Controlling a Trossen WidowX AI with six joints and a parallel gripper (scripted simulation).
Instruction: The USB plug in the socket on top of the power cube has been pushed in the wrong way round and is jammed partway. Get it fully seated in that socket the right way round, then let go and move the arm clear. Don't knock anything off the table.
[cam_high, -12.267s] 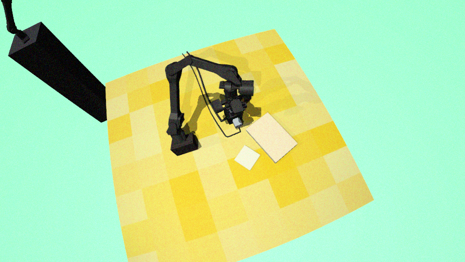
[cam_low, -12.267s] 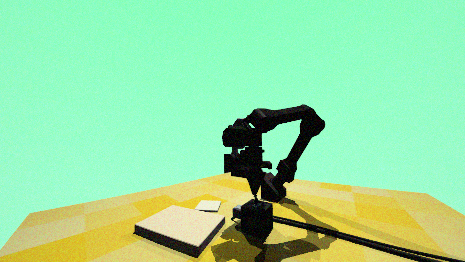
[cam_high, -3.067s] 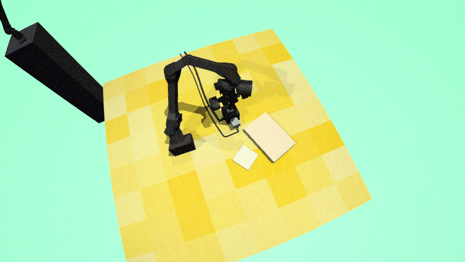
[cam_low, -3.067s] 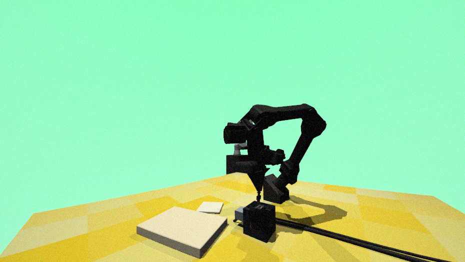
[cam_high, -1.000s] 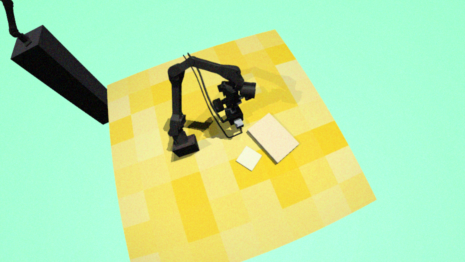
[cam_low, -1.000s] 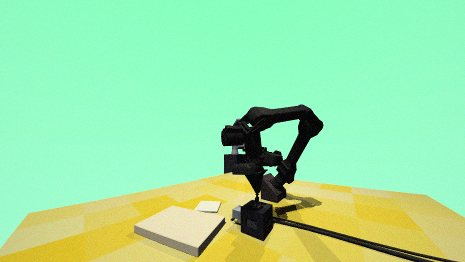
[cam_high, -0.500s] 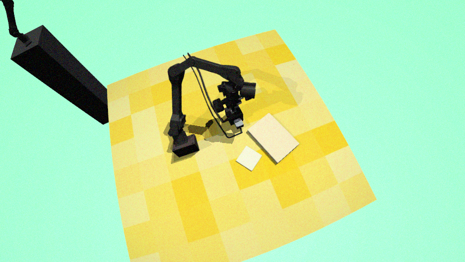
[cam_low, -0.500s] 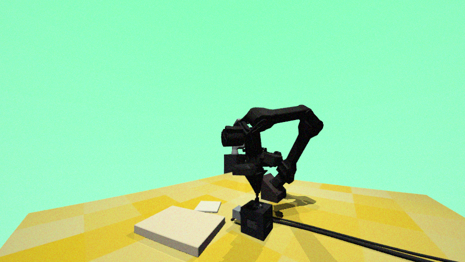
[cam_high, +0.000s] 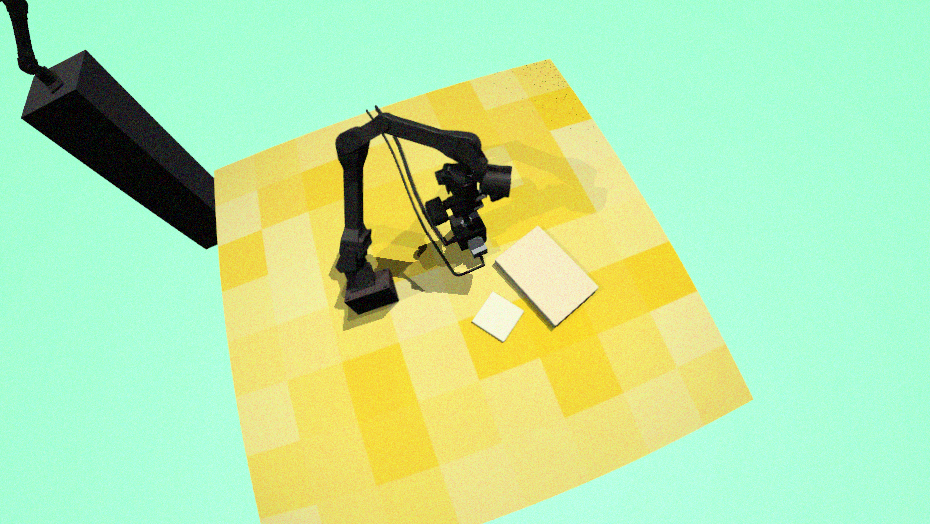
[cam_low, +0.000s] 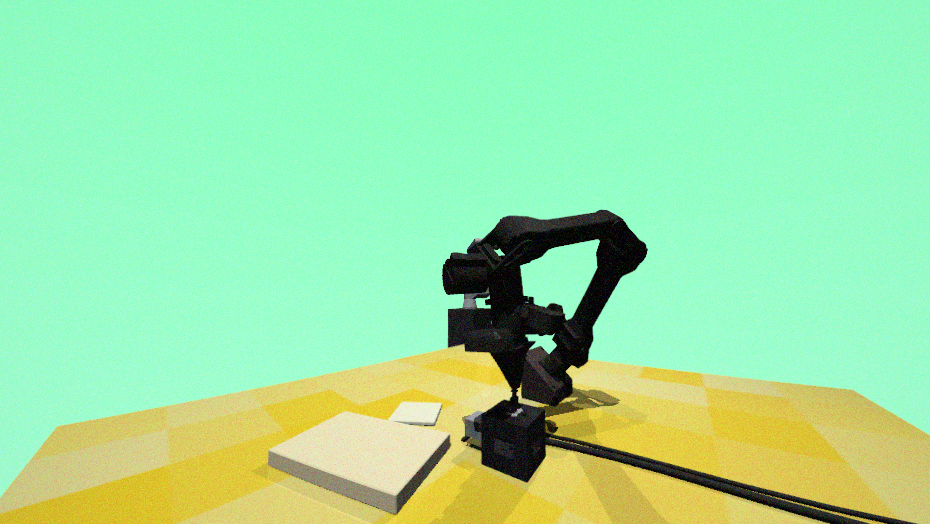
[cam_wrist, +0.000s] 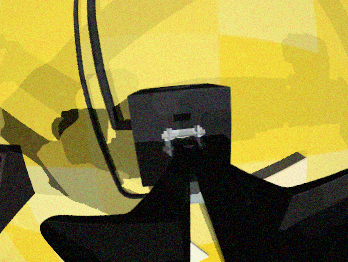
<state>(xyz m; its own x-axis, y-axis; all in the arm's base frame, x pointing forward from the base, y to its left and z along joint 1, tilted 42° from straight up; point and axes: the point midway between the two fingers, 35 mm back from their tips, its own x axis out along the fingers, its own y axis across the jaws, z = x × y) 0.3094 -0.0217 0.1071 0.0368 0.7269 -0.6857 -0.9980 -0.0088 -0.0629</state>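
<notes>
Now: the USB plug 20 mm below my gripper tip. Round my gripper tip: beige box 200 mm to the right, 150 mm ahead, 100 mm below; pad 250 mm to the right, 110 mm below, 20 mm behind; USB socket 40 mm below.
</notes>
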